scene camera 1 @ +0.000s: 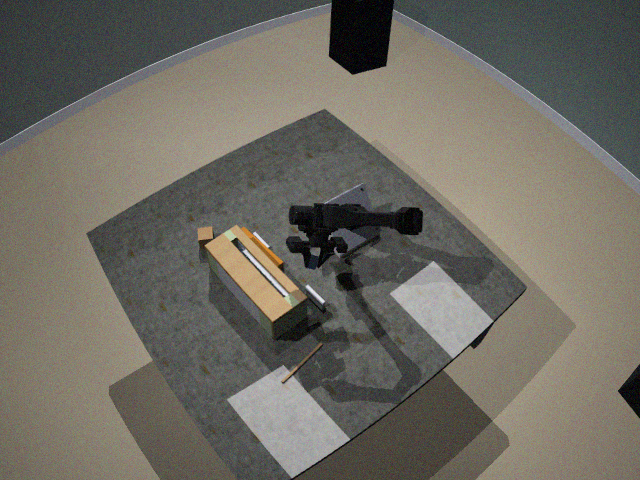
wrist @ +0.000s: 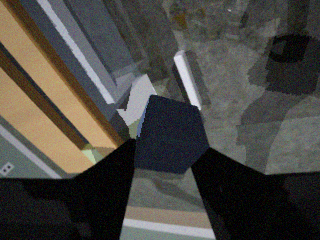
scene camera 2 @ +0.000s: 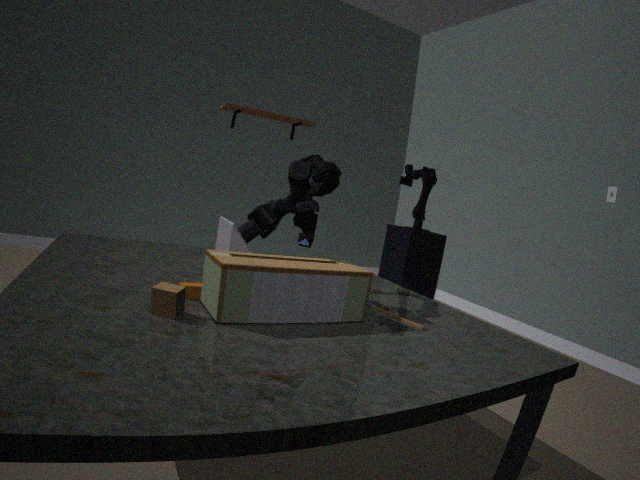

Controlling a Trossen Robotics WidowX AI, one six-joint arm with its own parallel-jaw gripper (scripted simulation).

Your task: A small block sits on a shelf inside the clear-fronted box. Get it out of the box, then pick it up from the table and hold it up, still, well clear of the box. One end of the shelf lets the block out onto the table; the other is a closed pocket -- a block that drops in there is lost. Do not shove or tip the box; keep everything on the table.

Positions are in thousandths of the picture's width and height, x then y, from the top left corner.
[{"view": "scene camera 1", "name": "my gripper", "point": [487, 557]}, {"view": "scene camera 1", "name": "box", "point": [427, 626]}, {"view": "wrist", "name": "my gripper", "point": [508, 602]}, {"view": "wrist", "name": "box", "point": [248, 402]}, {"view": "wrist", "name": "small blue block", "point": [536, 573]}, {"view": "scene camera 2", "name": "my gripper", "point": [485, 507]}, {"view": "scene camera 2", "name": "box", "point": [373, 599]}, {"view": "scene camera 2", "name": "tan cube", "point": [262, 626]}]
